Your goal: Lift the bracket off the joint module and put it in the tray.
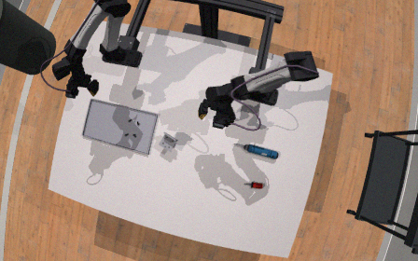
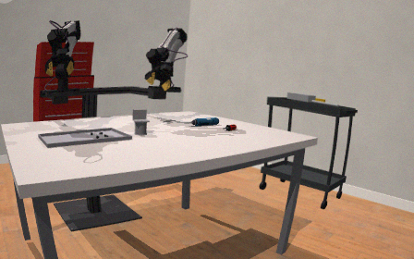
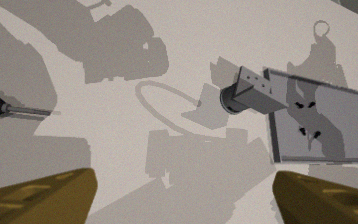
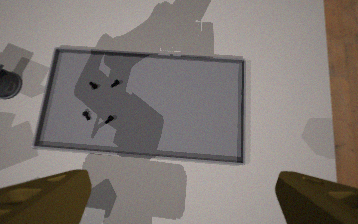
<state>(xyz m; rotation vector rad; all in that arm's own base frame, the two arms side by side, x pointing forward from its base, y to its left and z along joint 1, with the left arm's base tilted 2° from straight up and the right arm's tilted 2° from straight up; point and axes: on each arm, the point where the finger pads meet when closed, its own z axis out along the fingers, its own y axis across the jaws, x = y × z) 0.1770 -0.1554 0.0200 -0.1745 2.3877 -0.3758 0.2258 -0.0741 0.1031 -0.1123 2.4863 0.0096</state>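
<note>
Now: the grey l-shaped bracket 410 mm to the left of my right hand, 220 mm below it and 100 mm ahead of it. Also, from my right hand: round joint module 400 mm to the left, 260 mm below, 110 mm ahead; then tray 280 mm below, 100 mm to the left, 100 mm ahead; then red screwdriver 880 mm to the left, 280 mm below, 190 mm ahead.
</note>
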